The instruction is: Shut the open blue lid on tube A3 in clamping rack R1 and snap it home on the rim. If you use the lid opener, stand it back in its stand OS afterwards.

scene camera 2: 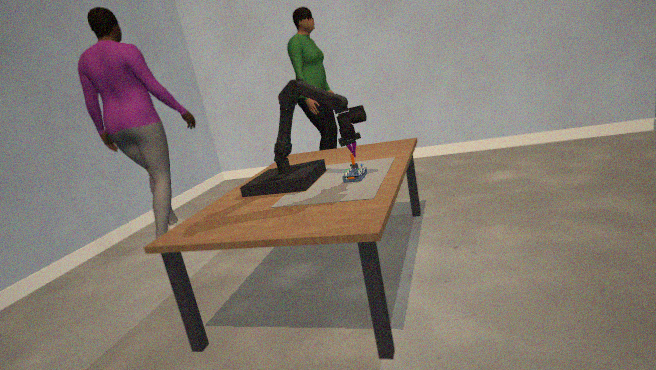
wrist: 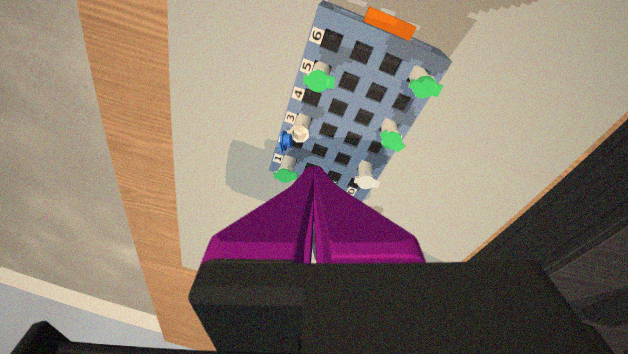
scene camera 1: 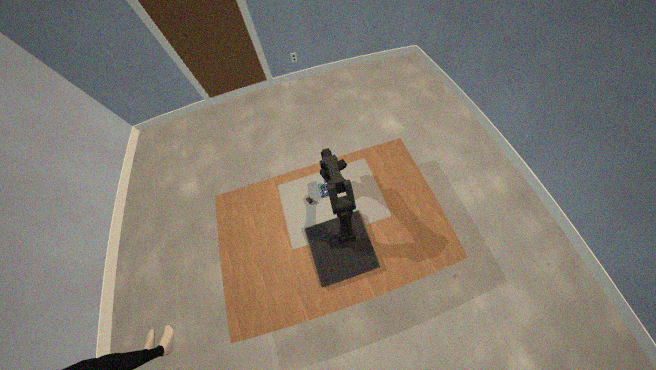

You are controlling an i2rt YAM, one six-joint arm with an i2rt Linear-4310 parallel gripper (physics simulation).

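Frame: origin at the arm's base, x right, y back, z down, level; centimetres.
Where they show: gripper, fingertip midpoint: (scene camera 2: 355,157) (wrist: 314,177) (scene camera 1: 327,180); arm's base, link origin: (scene camera 2: 285,173) (scene camera 1: 346,239).
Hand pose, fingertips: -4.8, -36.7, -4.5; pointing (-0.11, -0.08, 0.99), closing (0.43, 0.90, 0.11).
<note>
Each offset is from my fingertips to the top centre of the thing, as dx, dy, dz. "pt": to the spot under its first point.
Clamping rack R1 @[+0.2, +1.6, +3.8] (scene camera 1: 324,190) (scene camera 2: 354,176) (wrist: 370,72) is a blue block with square holes and an orange tab at its row 6 end. Near label 3 in the wrist view, tube A3 @[pt -0.9, -1.2, +6.0] (wrist: 302,123) stands upright with a whitish top. Its blue lid @[-1.8, -1.6, +4.3] (wrist: 285,141) is open, off the rim, beside the tube on its row 2 side. My gripper (scene camera 2: 354,155) (wrist: 314,177) is shut and empty, its purple fingertips above the row 1 end of the rack, to the right of the blue lid in the wrist view. The fingers cover part of that end.
Tubes with green lids (wrist: 319,80) (wrist: 425,87) (wrist: 392,141) (wrist: 285,175) and a white-lidded tube @[-2.7, +4.9, +5.4] (wrist: 367,181) stand in the rack. A small orange and dark object @[-14.0, +7.6, +1.7] (scene camera 1: 309,199), apparently the opener in its stand, is beside the rack. Two people (scene camera 2: 120,90) (scene camera 2: 310,60) are near the table.
</note>
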